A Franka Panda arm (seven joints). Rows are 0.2 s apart.
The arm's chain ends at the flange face. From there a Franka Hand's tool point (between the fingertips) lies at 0.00 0.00 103.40 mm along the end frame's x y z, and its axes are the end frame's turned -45 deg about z.
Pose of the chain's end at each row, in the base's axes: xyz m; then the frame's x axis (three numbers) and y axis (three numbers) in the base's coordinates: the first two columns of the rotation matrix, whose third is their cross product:
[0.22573 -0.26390 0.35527 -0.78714 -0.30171 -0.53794 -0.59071 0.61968 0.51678]
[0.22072 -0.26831 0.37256 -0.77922 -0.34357 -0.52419 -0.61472 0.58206 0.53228]
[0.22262 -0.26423 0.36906 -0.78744 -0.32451 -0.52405 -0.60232 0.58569 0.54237]
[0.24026 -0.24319 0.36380 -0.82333 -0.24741 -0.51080 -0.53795 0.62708 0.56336]
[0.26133 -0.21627 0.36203 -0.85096 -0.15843 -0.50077 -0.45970 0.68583 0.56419]
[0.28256 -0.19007 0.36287 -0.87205 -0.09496 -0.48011 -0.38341 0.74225 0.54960]
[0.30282 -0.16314 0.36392 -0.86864 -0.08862 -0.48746 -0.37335 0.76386 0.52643]
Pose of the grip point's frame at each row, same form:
[0.24408 -0.18898 0.28641 -0.13890 -0.65152 -0.74580 -0.97429 0.22484 -0.01496]
[0.23336 -0.19210 0.30382 -0.11632 -0.65452 -0.74704 -0.98566 0.16864 0.00572]
[0.23616 -0.18743 0.30116 -0.13090 -0.64361 -0.75407 -0.98271 0.18468 0.01295]
[0.25897 -0.16682 0.29665 -0.20179 -0.61836 -0.75955 -0.96257 0.26847 0.03717]
[0.28760 -0.14282 0.29415 -0.27666 -0.59698 -0.75304 -0.92678 0.37293 0.04484]
[0.31401 -0.12148 0.29218 -0.34552 -0.59200 -0.72811 -0.88774 0.45770 0.04914]
[0.33650 -0.09704 0.29189 -0.35022 -0.60279 -0.71693 -0.87822 0.47747 0.02756]

